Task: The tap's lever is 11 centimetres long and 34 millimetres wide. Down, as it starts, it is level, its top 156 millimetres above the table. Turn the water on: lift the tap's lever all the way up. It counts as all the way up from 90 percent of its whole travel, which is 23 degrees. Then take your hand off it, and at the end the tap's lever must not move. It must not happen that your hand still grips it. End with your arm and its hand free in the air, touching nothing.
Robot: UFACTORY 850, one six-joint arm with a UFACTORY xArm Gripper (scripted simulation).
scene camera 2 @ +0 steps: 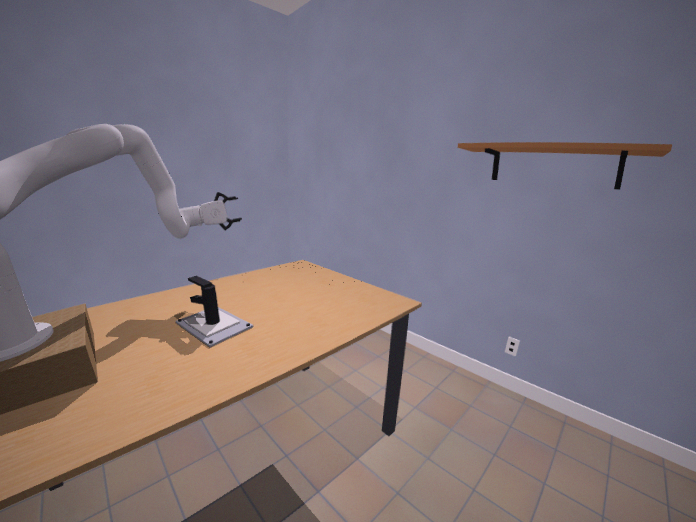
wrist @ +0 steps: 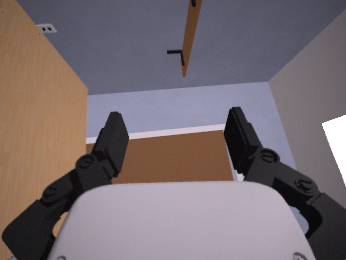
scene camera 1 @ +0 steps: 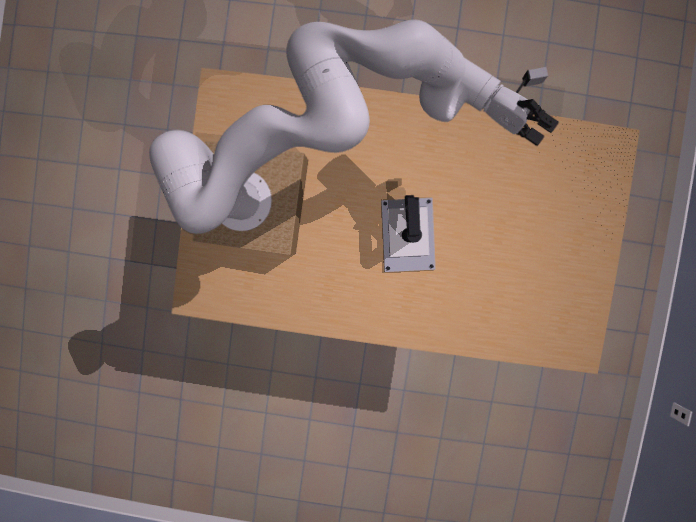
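Note:
The gripper [scene camera 1: 547, 134] is visible; scene camera 2 [scene camera 2: 239, 208] and the wrist view [wrist: 175, 122] show the gripper as well.

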